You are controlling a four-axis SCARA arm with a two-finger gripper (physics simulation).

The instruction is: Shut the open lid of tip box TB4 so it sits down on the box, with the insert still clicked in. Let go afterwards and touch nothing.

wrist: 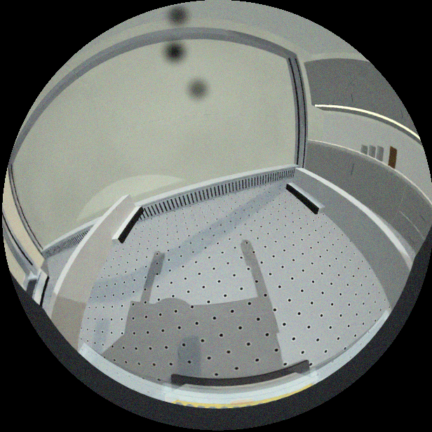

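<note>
A tip box point(240, 391) with clear, pale walls shows in part at the bottom rim of the wrist view. A thin strip of its yellow insert point(225, 405) shows at the very edge. A pale translucent band, which looks like the lid point(356, 347), spreads wide to both sides of the box; its angle is hard to tell. A dark bar runs along the box's far side. No TB4 label can be read, and most of the box is cut off. My gripper point(211, 186) is open and empty, with its two black-padded fingertips wide apart, beyond the box in the view.
The perforated work surface point(310, 270) lies under the gripper and carries its shadow. A slotted grille point(220, 192) runs along the back, below a large pale panel point(200, 130) with a grey frame. Grey cabinets point(340, 82) stand at the right, outside the work area.
</note>
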